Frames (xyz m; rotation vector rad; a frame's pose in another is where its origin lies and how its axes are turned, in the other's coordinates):
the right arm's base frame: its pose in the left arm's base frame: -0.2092 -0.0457 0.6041 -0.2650 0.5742 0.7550
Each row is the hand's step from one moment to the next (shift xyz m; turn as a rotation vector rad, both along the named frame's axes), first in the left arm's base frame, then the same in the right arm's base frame.
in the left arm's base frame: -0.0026 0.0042 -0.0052 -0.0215 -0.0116 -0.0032
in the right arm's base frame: 0.0039 0.0049 -0.0035 -0.0173 0.0071 -0.0160
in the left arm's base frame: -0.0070 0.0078 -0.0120 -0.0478 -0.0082 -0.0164
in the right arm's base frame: 0.0073 0.0108 -0.0092 -0.0232 0.0285 -0.0357
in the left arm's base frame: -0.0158 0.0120 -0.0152 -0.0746 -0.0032 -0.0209
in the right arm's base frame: 0.0064 0.0200 -0.0135 -0.0334 0.0511 -0.0478
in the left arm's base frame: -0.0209 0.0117 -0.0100 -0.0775 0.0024 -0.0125
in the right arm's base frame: 0.0002 0.0233 -0.0114 -0.0368 0.0569 -0.0397
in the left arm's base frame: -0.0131 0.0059 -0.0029 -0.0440 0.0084 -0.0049
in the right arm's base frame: -0.0026 0.0135 -0.0050 -0.0181 0.0372 -0.0178
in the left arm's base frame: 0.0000 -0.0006 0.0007 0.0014 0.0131 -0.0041
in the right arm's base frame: -0.0007 -0.0004 0.0003 0.0106 0.0083 0.0028
